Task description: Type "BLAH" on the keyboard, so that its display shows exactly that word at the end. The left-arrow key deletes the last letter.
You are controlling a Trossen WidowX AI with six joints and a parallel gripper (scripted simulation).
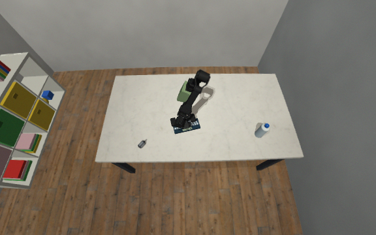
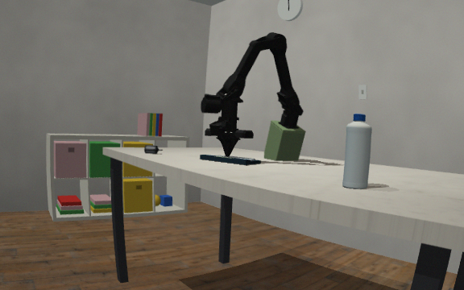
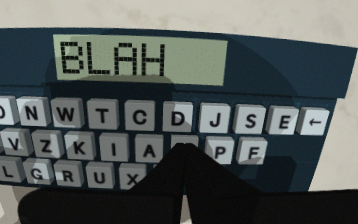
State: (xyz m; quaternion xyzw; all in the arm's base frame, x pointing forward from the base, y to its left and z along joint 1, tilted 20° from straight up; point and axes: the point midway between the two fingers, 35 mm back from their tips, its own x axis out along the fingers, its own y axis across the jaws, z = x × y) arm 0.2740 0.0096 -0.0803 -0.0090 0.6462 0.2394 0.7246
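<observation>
Right now the left-arrow key is 4 cm ahead of my hand, 6 cm to the right of it and 3 cm below it. Round my hand: dark grey object 20 cm ahead, 29 cm to the right, 3 cm below; white bottle 61 cm to the left, 3 cm above.
</observation>
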